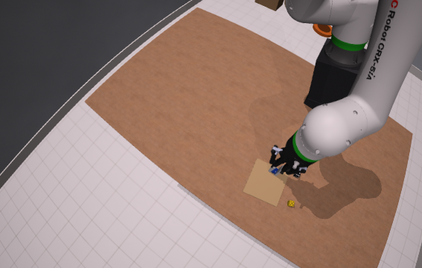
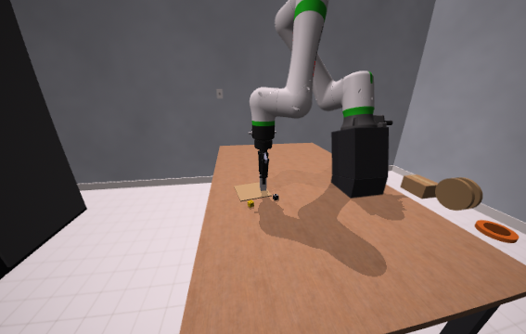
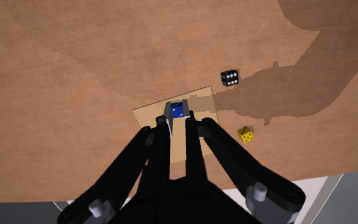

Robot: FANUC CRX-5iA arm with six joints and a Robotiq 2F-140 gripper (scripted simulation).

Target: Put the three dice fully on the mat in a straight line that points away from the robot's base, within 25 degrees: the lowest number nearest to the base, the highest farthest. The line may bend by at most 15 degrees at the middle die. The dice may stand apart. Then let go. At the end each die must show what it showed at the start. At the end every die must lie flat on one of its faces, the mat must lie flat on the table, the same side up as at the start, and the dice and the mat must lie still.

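Right now my hand is 2 cm above the blue die. The rest, counted from my hand: yellow die 12 cm to the left, 7 cm ahead, 3 cm below; tan mat 5 cm ahead, 4 cm below; black die 9 cm to the left, 4 cm behind, 3 cm below.
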